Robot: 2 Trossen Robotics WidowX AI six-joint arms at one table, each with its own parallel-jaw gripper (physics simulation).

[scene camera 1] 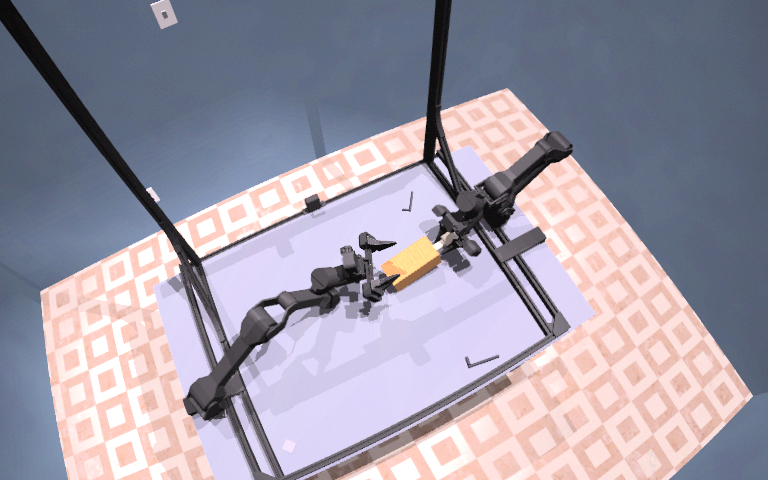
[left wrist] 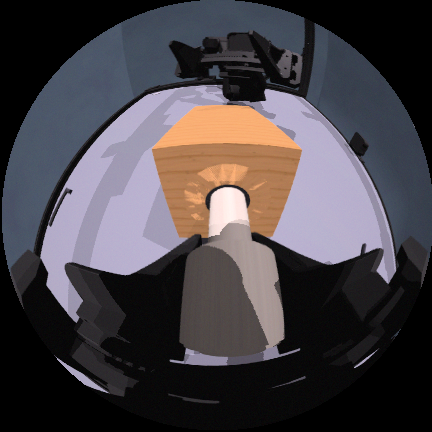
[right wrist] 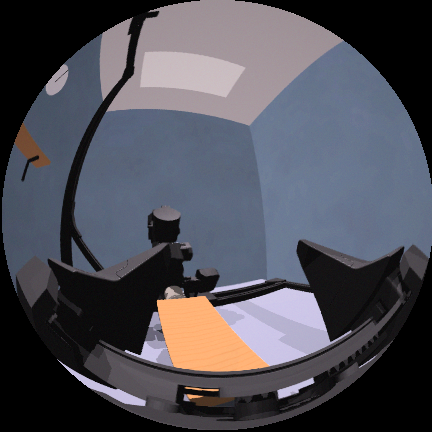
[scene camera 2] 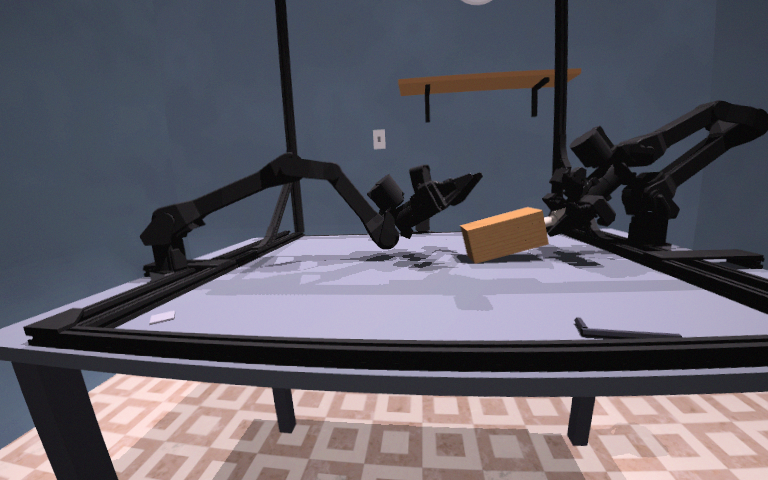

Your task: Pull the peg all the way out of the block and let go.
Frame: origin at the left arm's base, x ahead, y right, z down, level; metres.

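Seen in the pictures: left gripper, fingertip midpoint: (scene camera 1: pixel 437 250) (left wrist: pixel 225 239) (scene camera 2: pixel 544 234); right gripper, fingertip midpoint: (scene camera 1: pixel 397 258) (left wrist: pixel 204 34) (right wrist: pixel 236 248) (scene camera 2: pixel 477 174); left arm's base at its link origin: (scene camera 1: pixel 495 218) (right wrist: pixel 164 296) (scene camera 2: pixel 646 243); right arm's base at its link origin: (scene camera 1: pixel 213 406) (left wrist: pixel 202 78) (scene camera 2: pixel 172 268).
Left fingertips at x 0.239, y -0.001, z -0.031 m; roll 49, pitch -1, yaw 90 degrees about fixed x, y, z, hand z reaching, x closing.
Observation:
Pixels of each thing's middle, then the offset from my left fingertips to it.
- orange wooden block at the middle of its body: (left wrist: pixel 223 147) (right wrist: pixel 199 350) (scene camera 2: pixel 502 234) (scene camera 1: pixel 411 264) dx +0.091, dy +0.003, dz -0.002 m
- peg at the middle of its body: (left wrist: pixel 228 217) (right wrist: pixel 180 311) (scene camera 2: pixel 543 223) (scene camera 1: pixel 437 246) dx +0.004, dy +0.001, dz -0.024 m
- thin black L-shaped piece at the middle of its body: (scene camera 2: pixel 624 329) (left wrist: pixel 58 207) (scene camera 1: pixel 482 357) dx +0.073, dy -0.332, dz +0.046 m
- small pale tile at the middle of its body: (scene camera 2: pixel 162 317) (scene camera 1: pixel 289 446) dx +0.658, dy -0.256, dz +0.049 m
An orange wooden block (scene camera 1: pixel 411 263) (scene camera 2: pixel 505 236) (left wrist: pixel 227 127) (right wrist: pixel 200 330) is tilted, its right end higher in scene camera 2. I cannot tell whether its low end touches the table. A peg (scene camera 2: pixel 549 220) (left wrist: pixel 228 210) (right wrist: pixel 174 292) with a white shaft and thick grey end sticks out of the hole in its right end; the shaft's far part is hidden inside. My left gripper (scene camera 1: pixel 447 244) (left wrist: pixel 225 239) is shut on the peg's grey end. My right gripper (scene camera 1: pixel 396 260) (scene camera 2: pixel 476 178) (right wrist: pixel 236 248) is open and empty, above the block's left end, apart from it.
A black frame (scene camera 2: pixel 396 353) borders the table, with uprights at the back. A thin black L-shaped piece (scene camera 1: pixel 481 361) (scene camera 2: pixel 631 332) lies near the front edge, another L-shaped piece (scene camera 1: pixel 410 202) near the back. A small pale tile (scene camera 1: pixel 288 446) (scene camera 2: pixel 162 317) lies at the front left.

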